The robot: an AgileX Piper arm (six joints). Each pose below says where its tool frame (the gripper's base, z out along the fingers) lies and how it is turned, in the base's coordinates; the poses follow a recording.
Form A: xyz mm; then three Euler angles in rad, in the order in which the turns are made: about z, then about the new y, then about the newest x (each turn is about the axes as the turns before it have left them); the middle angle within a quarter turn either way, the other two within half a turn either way.
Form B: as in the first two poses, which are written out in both.
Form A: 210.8 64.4 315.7 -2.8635 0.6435 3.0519
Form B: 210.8 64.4 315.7 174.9 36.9 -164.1
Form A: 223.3 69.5 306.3 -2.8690 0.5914 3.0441
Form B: 223.3 69.5 306.3 174.4 33.9 -164.4
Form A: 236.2 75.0 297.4 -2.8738 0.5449 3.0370
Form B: 236.2 75.0 297.4 174.0 31.2 -164.7
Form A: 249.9 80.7 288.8 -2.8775 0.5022 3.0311
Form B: 249.9 80.7 288.8 173.7 28.8 -164.9
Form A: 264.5 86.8 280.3 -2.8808 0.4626 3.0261
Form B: 264.5 86.8 280.3 173.4 26.5 -165.1
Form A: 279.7 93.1 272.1 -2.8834 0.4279 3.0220
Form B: 279.7 93.1 272.1 173.1 24.5 -165.2
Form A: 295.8 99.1 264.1 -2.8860 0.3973 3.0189
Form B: 295.8 99.1 264.1 173.0 22.8 -165.4
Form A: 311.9 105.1 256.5 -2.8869 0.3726 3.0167
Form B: 311.9 105.1 256.5 172.8 21.3 -165.4
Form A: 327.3 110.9 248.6 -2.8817 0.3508 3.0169
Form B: 327.3 110.9 248.6 172.9 20.1 -165.1
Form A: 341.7 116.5 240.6 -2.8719 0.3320 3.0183
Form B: 341.7 116.5 240.6 172.9 19.0 -164.5
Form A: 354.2 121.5 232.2 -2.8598 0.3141 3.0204
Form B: 354.2 121.5 232.2 173.1 18.0 -163.9
